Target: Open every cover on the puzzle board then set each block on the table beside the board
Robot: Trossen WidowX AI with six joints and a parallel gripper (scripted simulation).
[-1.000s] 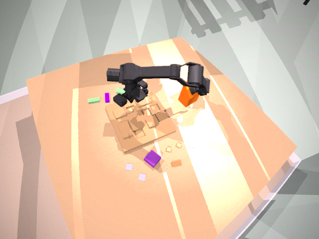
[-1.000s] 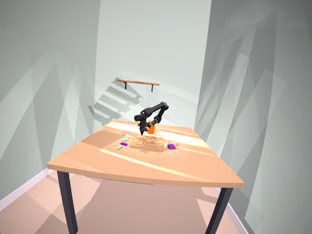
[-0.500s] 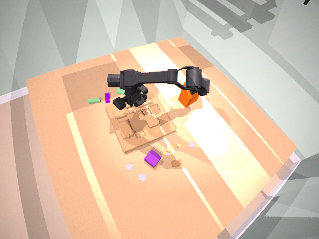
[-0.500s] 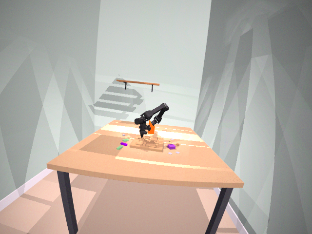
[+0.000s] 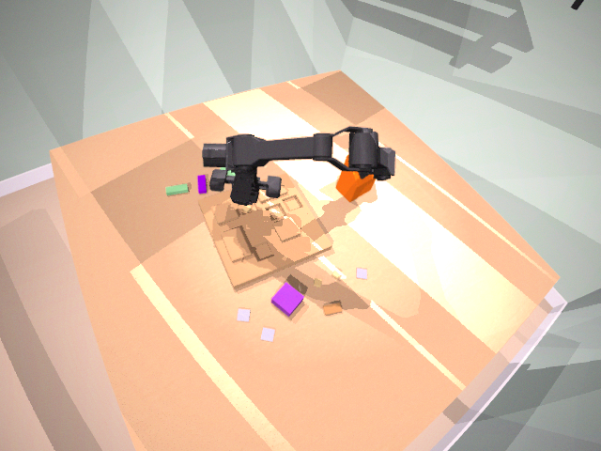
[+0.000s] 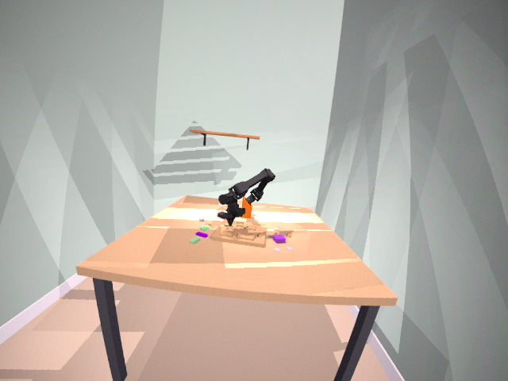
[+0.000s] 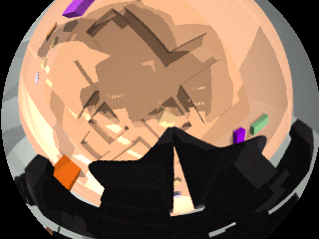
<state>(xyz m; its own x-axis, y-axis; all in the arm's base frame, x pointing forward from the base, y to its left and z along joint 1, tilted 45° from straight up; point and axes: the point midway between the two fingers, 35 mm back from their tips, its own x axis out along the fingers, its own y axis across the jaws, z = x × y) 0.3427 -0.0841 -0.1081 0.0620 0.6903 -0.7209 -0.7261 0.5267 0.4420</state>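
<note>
My gripper tip is 6 cm to the right of the tan puzzle board and 2 cm above it. From my gripper tip the other things lie so: orange block 38 cm to the left, 4 cm below, 1 cm ahead; then purple block 16 cm to the right, 6 cm ahead, 4 cm below; then mint-green block 19 cm to the right, 13 cm ahead, 4 cm below.
</note>
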